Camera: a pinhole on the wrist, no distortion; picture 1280 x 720 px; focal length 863.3 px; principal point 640.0 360.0 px. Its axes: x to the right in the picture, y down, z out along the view. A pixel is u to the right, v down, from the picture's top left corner.
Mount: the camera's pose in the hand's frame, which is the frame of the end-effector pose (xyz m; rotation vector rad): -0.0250 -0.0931 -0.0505 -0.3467 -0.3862 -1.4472
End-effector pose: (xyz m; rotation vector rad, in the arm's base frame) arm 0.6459 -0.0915 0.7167 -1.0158 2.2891 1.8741
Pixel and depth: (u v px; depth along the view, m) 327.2 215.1 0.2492
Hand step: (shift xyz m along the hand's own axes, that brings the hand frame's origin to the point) -0.0855 0.0961 0.1299
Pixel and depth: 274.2 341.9 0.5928
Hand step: -0.0853 0.3974 0.3624
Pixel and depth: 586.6 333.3 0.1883
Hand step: -0.0404 0.0021 0.1117
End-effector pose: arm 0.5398 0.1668 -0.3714 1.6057 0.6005 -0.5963
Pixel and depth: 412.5 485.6 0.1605
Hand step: -0.0126 0.0194 0.0731
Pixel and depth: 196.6 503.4 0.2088
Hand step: -0.0089 0.1000 0.0865
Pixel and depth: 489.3 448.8 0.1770
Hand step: -0.0175 0.0163 0.0930
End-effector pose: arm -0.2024 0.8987 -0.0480 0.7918 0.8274 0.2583
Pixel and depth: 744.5 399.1 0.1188
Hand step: -0.0239 -0.0514 0.0618
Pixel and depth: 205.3 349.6 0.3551
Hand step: -0.0603 0.2261 0.1839
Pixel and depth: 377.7 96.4 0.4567
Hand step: -0.1962 0.2240 0.2921
